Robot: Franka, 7 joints.
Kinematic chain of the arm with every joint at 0, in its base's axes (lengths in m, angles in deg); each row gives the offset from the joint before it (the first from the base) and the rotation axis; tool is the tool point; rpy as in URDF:
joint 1: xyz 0 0 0.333 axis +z
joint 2: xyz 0 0 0 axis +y
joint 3: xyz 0 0 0.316 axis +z
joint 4: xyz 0.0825 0 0 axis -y
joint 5: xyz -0.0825 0 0.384 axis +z
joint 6: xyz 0 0 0 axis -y
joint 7: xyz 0.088 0 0 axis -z
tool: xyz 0 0 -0.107 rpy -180 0 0
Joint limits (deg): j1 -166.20..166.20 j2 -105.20..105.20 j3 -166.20..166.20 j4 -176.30..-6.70 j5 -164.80..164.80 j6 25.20..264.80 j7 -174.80..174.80
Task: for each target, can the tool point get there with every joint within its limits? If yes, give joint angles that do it. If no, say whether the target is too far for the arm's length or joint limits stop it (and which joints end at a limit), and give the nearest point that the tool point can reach.
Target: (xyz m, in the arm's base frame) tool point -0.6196 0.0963 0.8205
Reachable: yes | joints -7.75 -75.40 21.76 -32.26 -68.22 85.63 85.94
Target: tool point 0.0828 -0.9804 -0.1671
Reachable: no: too far | nearest point 0.0644 -0.7621 -0.0557 | short by 0.246 m
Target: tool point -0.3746 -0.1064 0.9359
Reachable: yes | joints -74.73 -46.72 -48.08 -94.34 125.96 102.93 14.53
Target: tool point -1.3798 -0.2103 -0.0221
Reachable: no: too far | nearest point -0.8219 -0.1253 0.1215 | short by 0.582 m
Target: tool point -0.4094 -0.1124 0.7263
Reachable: yes | joints 120.03 -58.32 49.21 -129.03 22.86 171.75 -121.83
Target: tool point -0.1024 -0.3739 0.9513
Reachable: yes | joints -133.42 -2.41 29.02 -78.99 7.75 233.71 138.85
